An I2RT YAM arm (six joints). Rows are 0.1 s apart.
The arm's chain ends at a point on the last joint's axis. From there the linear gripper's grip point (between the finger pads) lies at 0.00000 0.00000 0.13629 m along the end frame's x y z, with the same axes.
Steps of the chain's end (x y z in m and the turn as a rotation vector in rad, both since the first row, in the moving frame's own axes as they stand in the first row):
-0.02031, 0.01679, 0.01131, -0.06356, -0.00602, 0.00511
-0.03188, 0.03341, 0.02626, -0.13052, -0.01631, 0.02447
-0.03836, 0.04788, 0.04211, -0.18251, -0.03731, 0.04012
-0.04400, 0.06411, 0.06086, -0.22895, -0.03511, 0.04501
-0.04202, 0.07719, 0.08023, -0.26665, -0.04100, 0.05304
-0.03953, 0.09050, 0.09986, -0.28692, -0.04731, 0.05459
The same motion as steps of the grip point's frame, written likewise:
-0.02115, 0.02544, 0.01103, -0.06356, -0.00602, 0.00511
-0.03431, 0.05112, 0.02508, -0.13052, -0.01631, 0.02447
-0.04391, 0.07250, 0.03975, -0.18251, -0.03731, 0.04012
-0.04944, 0.09492, 0.05722, -0.22895, -0.03511, 0.04501
-0.04850, 0.11293, 0.07530, -0.26665, -0.04100, 0.05304
-0.04694, 0.12886, 0.09414, -0.28692, -0.04731, 0.05459

